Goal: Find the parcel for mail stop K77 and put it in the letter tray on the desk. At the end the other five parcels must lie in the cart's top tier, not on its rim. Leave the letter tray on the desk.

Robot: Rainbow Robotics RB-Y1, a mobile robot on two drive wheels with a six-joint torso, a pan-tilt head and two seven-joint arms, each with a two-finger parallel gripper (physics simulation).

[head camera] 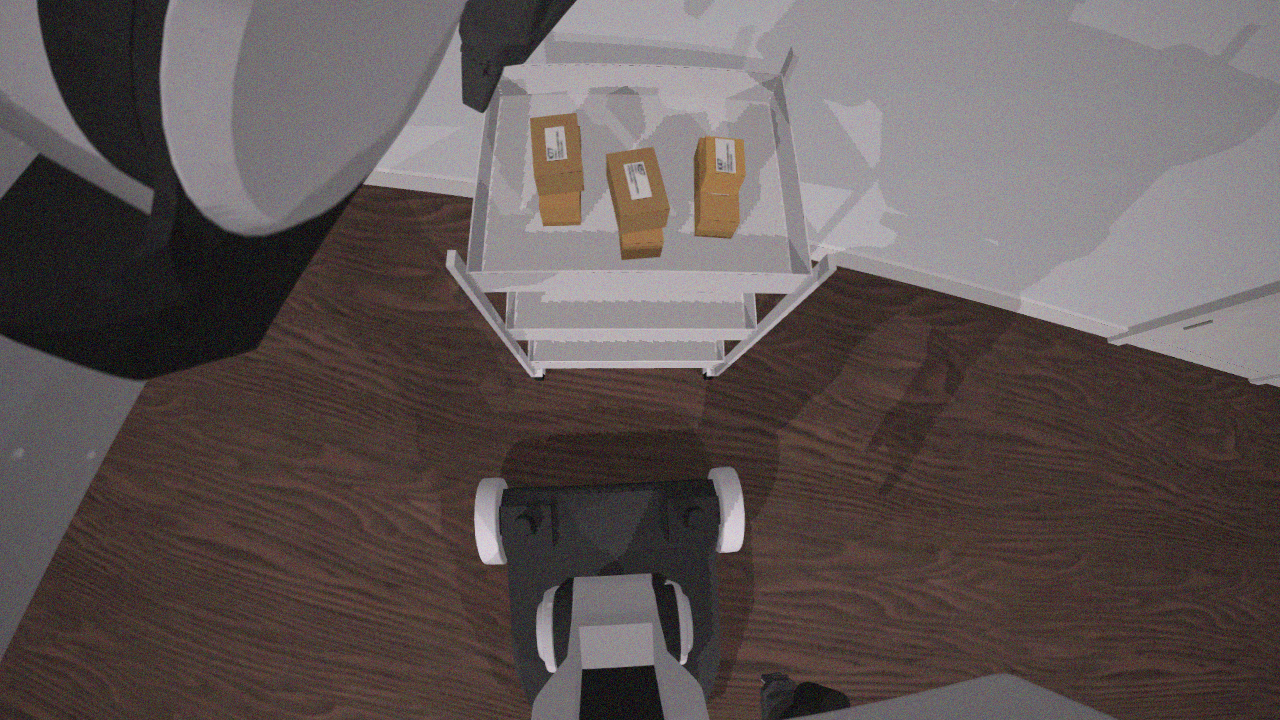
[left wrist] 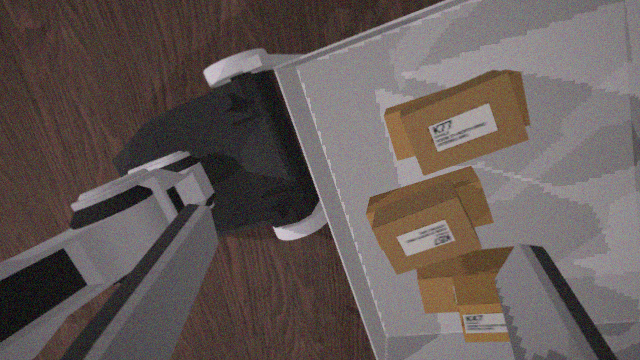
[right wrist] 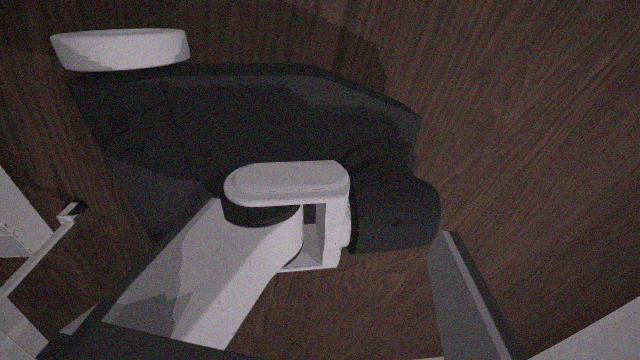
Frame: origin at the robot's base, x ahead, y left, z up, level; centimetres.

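Seen in the pictures: left gripper, fingertip midpoint: (head camera: 507,65) (left wrist: 354,242); right gripper, fingertip midpoint: (head camera: 769,710) (right wrist: 325,228); robot's base, link origin: (head camera: 609,514) (left wrist: 282,141).
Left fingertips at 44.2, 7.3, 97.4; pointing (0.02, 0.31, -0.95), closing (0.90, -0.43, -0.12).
Note:
Pixels of each thing's top centre, then the offset from my left fingertips to it, as dx, dy, dz. "*": a spot on its surface instead. Level surfaces: height alone.
- parcel labelled K77, top centre: (left wrist: 462,128) (head camera: 555,143) +6.1, -2.4, -20.9
- white cart's, surface spot: (left wrist: 316,150) * -9.8, -1.7, -28.3
- middle parcel, top centre: (left wrist: 425,238) (head camera: 637,180) +0.2, -12.4, -20.9
- wood floor, surface height: dz -97.3
The parcel labelled K77 (head camera: 556,147) (left wrist: 470,125) lies on another parcel (head camera: 561,210) in the white cart's (head camera: 626,282) (left wrist: 316,150) top tier, at the left in the head view. A middle parcel (head camera: 637,179) (left wrist: 430,240) lies on another; its label is upside down in the left wrist view and unreadable. A third pair stands at the right, its upper parcel (head camera: 718,156) (left wrist: 482,322) partly hidden by a finger. My left gripper (head camera: 480,87) (left wrist: 354,242) is open and empty above the cart. My right gripper (head camera: 776,694) (right wrist: 325,228) is open and empty beside my base. The letter tray and desk do not show.
My left arm (head camera: 304,107) covers the upper left of the head view. A white wall (head camera: 966,161) stands behind the cart. The cart's lower tiers (head camera: 626,313) show below the top one. My wheeled base (head camera: 617,528) (right wrist: 225,110) stands on the wood floor (head camera: 895,537) before the cart.

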